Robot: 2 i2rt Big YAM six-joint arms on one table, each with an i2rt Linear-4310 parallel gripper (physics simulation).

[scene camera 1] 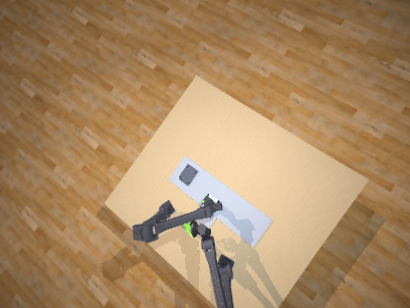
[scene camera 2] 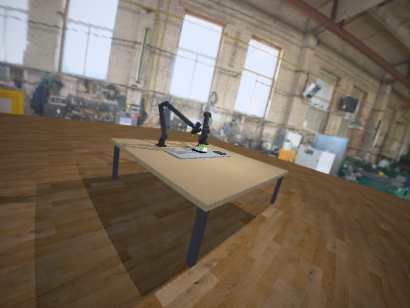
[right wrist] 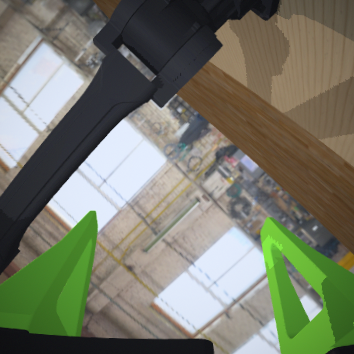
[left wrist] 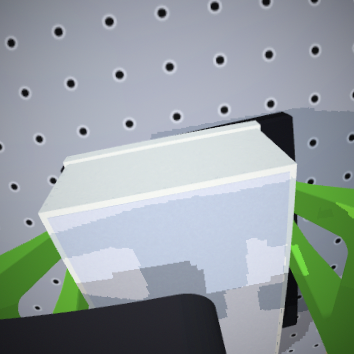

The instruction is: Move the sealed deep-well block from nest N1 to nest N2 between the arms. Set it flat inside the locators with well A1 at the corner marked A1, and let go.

Observation:
My left gripper grips a white deep-well block. My right gripper is open, with nothing in its grasp.

